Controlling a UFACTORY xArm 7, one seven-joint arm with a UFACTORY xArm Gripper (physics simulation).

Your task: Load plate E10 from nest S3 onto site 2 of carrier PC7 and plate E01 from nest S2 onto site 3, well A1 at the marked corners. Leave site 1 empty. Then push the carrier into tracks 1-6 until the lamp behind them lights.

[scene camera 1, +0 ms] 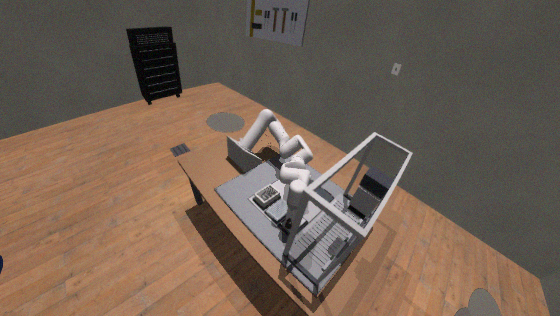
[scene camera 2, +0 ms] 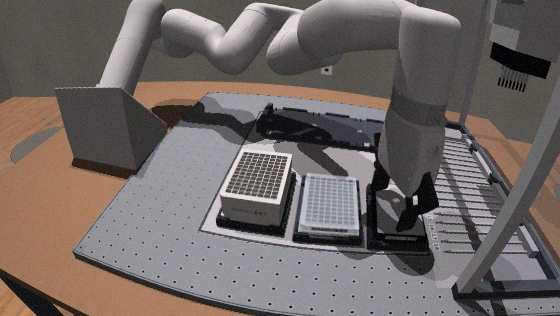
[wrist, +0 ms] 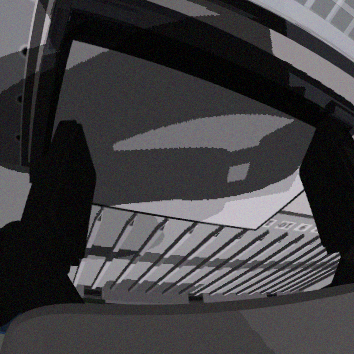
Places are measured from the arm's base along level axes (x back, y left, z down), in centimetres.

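Pixels of known places: gripper, fingertip midpoint: (scene camera 1: pixel 290 220) (scene camera 2: pixel 391 208) (wrist: pixel 202 144); arm's base, origin of the base link: (scene camera 1: pixel 244 147) (scene camera 2: pixel 111 106).
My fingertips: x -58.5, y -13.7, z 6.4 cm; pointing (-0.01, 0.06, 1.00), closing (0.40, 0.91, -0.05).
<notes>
Ahead of a thing's pixels: the offset from my fingertips to its top centre. "spot": to the spot under its first point.
A low dark plate {dy +0.6, dx -1.5, dz +0.2 cm} (scene camera 2: pixel 395 227) sits in the rightmost black nest {spot: dy -6.4, dx -1.6, dz +1.7 cm} (scene camera 2: pixel 400 246); its label is unreadable. My gripper (scene camera 2: pixel 397 194) (scene camera 1: pixel 290 225) (wrist: pixel 202 144) is open, pointing down, with its fingers around this plate's nest area. In the wrist view, a shaded grey surface lies between the fingers, beside a black edge. A clear plate {dy +1.1, dx +9.5, dz +0.2 cm} (scene camera 2: pixel 329 202) (scene camera 1: pixel 276 210) (wrist: pixel 340 20) sits in the middle nest {dy +1.1, dx +9.5, dz +1.0 cm} (scene camera 2: pixel 327 240). The long black carrier {dy +27.9, dx +9.5, dz -0.2 cm} (scene camera 2: pixel 320 125) lies at the back, its right end hidden by the arm. The slotted tracks (scene camera 2: pixel 462 212) (scene camera 1: pixel 320 240) (wrist: pixel 165 270) are to the right.
A tall white gridded box {dy +1.6, dx +20.6, dz -2.5 cm} (scene camera 2: pixel 255 205) (scene camera 1: pixel 267 195) sits in the left nest. A grey frame post {spot: dy -15.3, dx -9.7, dz -13.5 cm} (scene camera 2: pixel 515 210) rises at the right front. A black head {dy +14.0, dx -24.1, dz -26.6 cm} (scene camera 2: pixel 520 60) with several thin tips hangs at the upper right. A grey block (scene camera 2: pixel 105 130) supports the arm's base.
</notes>
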